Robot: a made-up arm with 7 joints.
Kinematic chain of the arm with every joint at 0, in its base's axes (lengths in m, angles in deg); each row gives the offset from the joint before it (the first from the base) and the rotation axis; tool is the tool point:
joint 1: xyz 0 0 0 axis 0 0.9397 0.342
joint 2: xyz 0 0 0 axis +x
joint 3: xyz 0 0 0 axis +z
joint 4: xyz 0.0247 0 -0.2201 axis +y
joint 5: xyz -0.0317 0 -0.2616 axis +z
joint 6: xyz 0 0 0 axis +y
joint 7: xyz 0 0 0 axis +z
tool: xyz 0 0 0
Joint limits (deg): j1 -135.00..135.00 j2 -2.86..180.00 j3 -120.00..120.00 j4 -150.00..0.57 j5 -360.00..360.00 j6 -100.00..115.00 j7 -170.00..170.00
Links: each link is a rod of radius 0.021 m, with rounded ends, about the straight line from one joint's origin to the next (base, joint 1, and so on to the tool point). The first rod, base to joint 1, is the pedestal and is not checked.
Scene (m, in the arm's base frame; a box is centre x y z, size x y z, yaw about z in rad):
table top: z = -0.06
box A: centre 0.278 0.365 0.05 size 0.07 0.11 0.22 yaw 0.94
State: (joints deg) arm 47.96 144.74 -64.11 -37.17 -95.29 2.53 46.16
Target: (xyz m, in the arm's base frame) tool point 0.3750 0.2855 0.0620
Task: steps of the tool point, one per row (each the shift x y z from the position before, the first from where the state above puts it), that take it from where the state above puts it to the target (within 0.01 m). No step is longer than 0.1 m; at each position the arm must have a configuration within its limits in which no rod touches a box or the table.
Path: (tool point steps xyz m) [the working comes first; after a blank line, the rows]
Joints at the target: 79.60 175.21 -46.25 -36.26 -95.29 2.53 46.16
Straight joint move there: touches box A.

1: 0.0336 -0.0495 0.0569
2: 0.0313 -0.0671 0.0534
3: 0.0260 -0.0853 0.0442
4: 0.0531 0.0314 -0.0645
5: 0.0402 0.0235 -0.0719
6: 0.0270 0.0161 -0.0749
7: 0.0147 0.0091 -0.0739

